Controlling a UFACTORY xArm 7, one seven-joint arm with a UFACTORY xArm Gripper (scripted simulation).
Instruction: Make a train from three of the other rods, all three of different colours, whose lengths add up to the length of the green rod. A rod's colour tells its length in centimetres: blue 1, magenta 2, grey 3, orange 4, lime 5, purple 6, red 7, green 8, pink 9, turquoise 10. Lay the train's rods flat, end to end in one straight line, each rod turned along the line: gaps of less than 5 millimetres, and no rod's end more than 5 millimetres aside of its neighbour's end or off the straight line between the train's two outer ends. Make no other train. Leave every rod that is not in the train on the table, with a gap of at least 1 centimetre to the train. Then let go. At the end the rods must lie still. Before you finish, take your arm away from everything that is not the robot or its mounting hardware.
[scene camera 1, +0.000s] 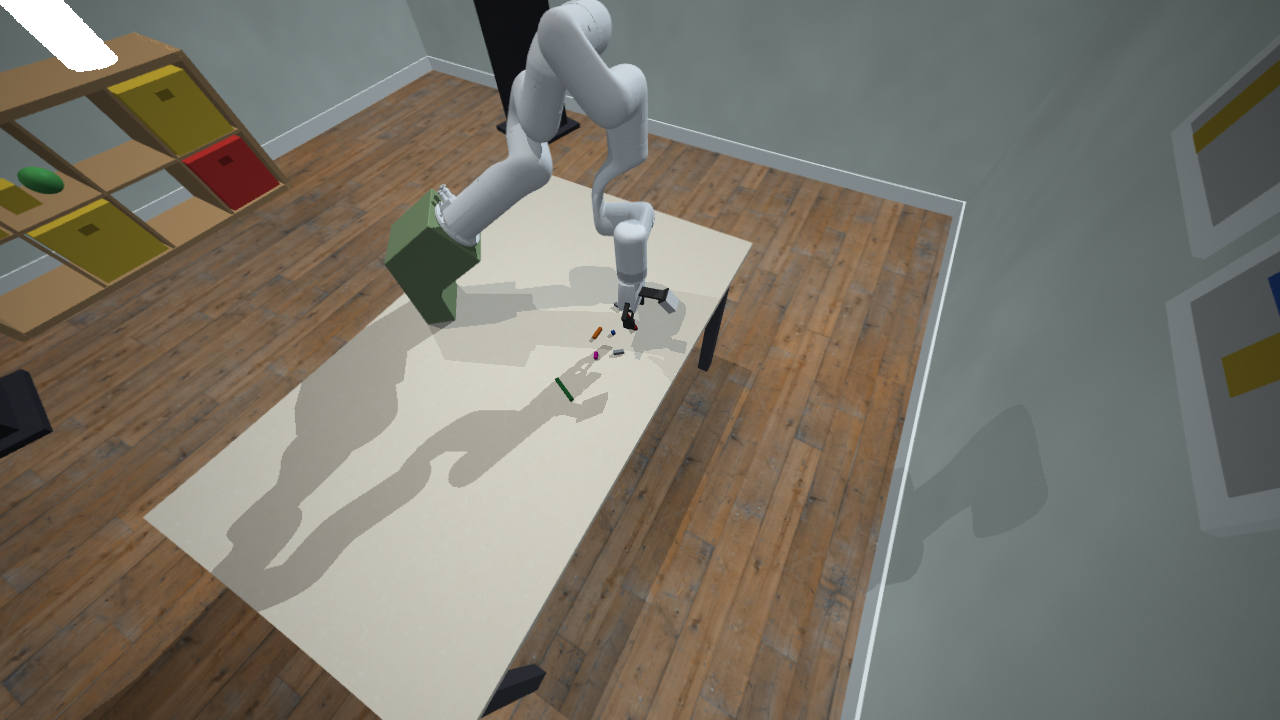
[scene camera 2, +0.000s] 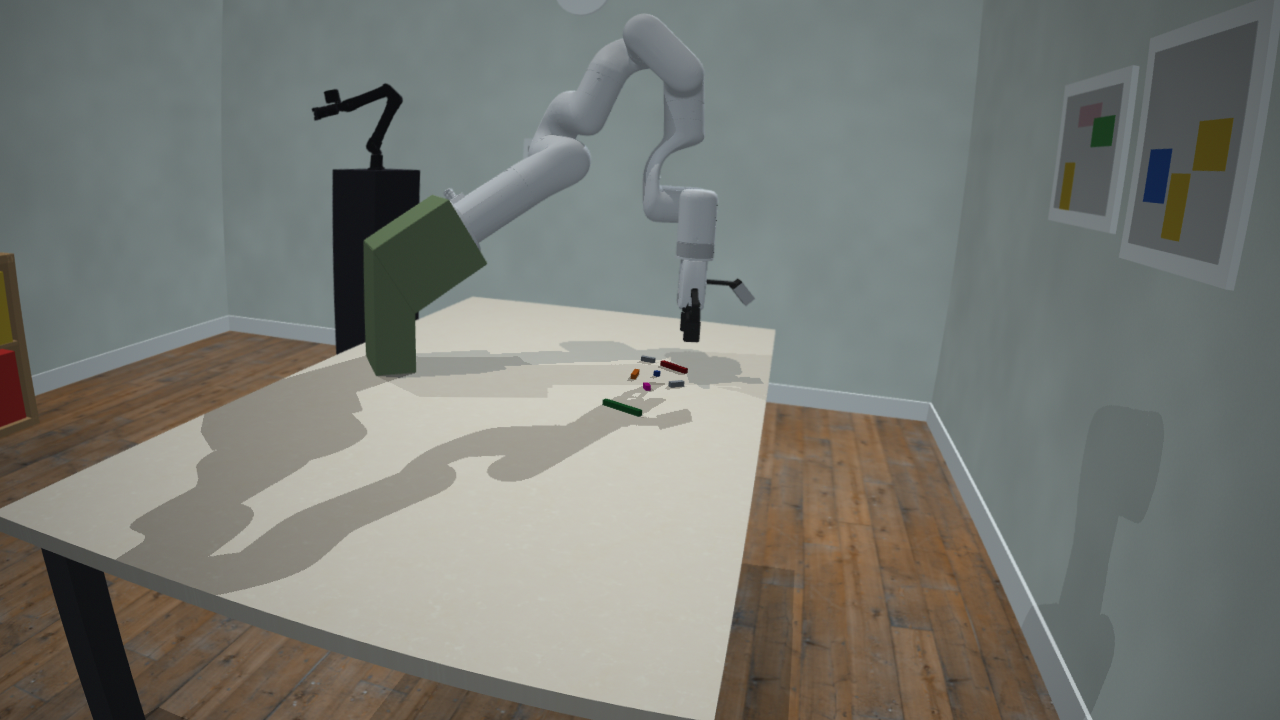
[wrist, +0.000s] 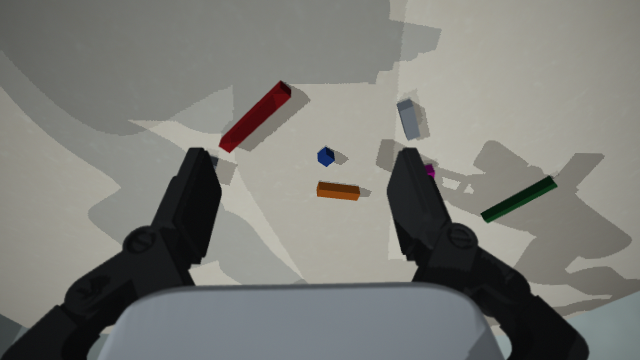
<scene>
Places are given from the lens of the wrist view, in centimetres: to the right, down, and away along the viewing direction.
my gripper (wrist: 304, 169): -1, 0, 13
green rod (wrist: 547, 184): 24, 0, 26
red rod (wrist: 280, 93): -3, -6, 18
The marked spots on the red rod and the green rod are 28 cm apart.
</scene>
